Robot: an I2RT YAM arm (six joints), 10 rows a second.
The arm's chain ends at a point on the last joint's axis. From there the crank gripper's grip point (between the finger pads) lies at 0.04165 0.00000 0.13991 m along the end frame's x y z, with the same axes.
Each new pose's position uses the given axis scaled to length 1; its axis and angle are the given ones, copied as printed.
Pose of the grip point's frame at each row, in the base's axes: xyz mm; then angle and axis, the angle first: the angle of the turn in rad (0 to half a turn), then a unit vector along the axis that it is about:
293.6 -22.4 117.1 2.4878 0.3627 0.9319 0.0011
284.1 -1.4 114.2 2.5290 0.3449 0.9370 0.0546
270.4 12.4 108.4 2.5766 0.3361 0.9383 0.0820
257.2 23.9 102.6 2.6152 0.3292 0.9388 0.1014
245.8 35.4 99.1 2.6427 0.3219 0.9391 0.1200
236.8 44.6 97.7 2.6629 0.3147 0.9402 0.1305
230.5 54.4 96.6 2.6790 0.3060 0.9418 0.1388
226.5 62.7 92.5 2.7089 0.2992 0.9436 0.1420
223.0 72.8 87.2 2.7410 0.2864 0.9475 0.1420
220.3 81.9 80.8 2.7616 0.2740 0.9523 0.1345
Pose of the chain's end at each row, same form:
237.4 -17.1 251.7 2.4878 0.3627 0.9319 0.0011
229.0 -12.5 248.9 2.5290 0.3449 0.9370 0.0546
219.5 -8.3 243.6 2.5766 0.3361 0.9383 0.0820
210.1 -3.9 237.9 2.6152 0.3292 0.9388 0.1014
201.3 1.3 233.9 2.6427 0.3219 0.9391 0.1200
194.5 6.7 232.2 2.6629 0.3147 0.9402 0.1305
190.3 13.5 230.9 2.6790 0.3060 0.9418 0.1388
190.5 19.6 227.2 2.7089 0.2992 0.9436 0.1420
192.2 28.2 222.8 2.7410 0.2864 0.9475 0.1420
193.6 38.5 217.6 2.7616 0.2740 0.9523 0.1345

